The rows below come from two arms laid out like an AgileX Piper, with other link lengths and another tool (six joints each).
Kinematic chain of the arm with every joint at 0, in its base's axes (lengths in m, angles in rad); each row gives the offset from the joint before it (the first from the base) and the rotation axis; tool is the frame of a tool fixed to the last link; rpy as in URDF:
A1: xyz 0 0 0.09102 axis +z
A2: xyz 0 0 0 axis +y
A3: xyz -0.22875 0 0.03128 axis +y
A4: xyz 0.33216 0 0.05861 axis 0.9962 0 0.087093
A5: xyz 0 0 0 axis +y
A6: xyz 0.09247 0 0.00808 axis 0.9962 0 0.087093
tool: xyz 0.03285 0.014 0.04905 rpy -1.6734 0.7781 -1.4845
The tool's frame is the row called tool.
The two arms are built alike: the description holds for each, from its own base.
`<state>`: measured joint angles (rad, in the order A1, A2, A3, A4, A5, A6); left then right.
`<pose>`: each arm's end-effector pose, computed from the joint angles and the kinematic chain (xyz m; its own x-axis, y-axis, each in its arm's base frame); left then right.
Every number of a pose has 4 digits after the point.
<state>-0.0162 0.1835 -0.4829 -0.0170 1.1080 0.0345 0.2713 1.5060 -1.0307 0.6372 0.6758 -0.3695</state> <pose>0.2093 0.0074 0.2664 -0.4967 -0.6823 -0.5363 -0.5925 0.7182 -0.3650 0.4143 0.1719 0.1520 -0.3664 -0.6732 -0.6423 -0.9050 0.4182 0.0780</pose>
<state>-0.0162 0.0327 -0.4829 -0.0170 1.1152 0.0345 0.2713 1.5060 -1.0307 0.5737 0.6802 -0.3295</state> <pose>0.1803 0.0078 0.2949 -0.4151 -0.6836 -0.6003 -0.5340 0.7173 -0.4476 0.4141 0.1686 0.1482 -0.3742 -0.6967 -0.6120 -0.9026 0.4252 0.0677</pose>
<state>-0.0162 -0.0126 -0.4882 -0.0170 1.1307 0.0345 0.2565 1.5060 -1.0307 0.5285 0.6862 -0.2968</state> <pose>0.1695 0.0080 0.3029 -0.3939 -0.6838 -0.6143 -0.5178 0.7172 -0.4664 0.4163 0.1599 0.1453 -0.3942 -0.7051 -0.5895 -0.8930 0.4456 0.0641</pose>
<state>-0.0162 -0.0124 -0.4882 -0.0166 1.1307 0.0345 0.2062 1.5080 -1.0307 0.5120 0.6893 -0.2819</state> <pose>0.1696 0.0080 0.3028 -0.3939 -0.6836 -0.6144 -0.5180 0.7173 -0.4660 0.4238 0.1378 0.1433 -0.4366 -0.6878 -0.5800 -0.8668 0.4942 0.0664</pose>
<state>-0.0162 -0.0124 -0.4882 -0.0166 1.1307 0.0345 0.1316 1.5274 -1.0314 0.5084 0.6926 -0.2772</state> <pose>0.1696 0.0080 0.3028 -0.3939 -0.6836 -0.6144 -0.5180 0.7173 -0.4660 0.4336 0.1058 0.1345 -0.5003 -0.6548 -0.5665 -0.8253 0.5584 0.0834</pose>
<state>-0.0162 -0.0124 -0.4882 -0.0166 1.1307 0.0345 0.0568 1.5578 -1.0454 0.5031 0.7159 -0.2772</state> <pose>0.1696 0.0080 0.3028 -0.3939 -0.6836 -0.6144 -0.5180 0.7173 -0.4660 0.4418 0.0744 0.1248 -0.5605 -0.6238 -0.5447 -0.7854 0.6090 0.1107</pose>
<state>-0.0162 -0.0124 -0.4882 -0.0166 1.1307 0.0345 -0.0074 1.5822 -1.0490 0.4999 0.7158 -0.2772</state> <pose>0.1696 0.0080 0.3028 -0.3939 -0.6836 -0.6144 -0.5180 0.7173 -0.4660 0.4471 0.0458 0.1153 -0.6097 -0.5888 -0.5306 -0.7431 0.6575 0.1243</pose>
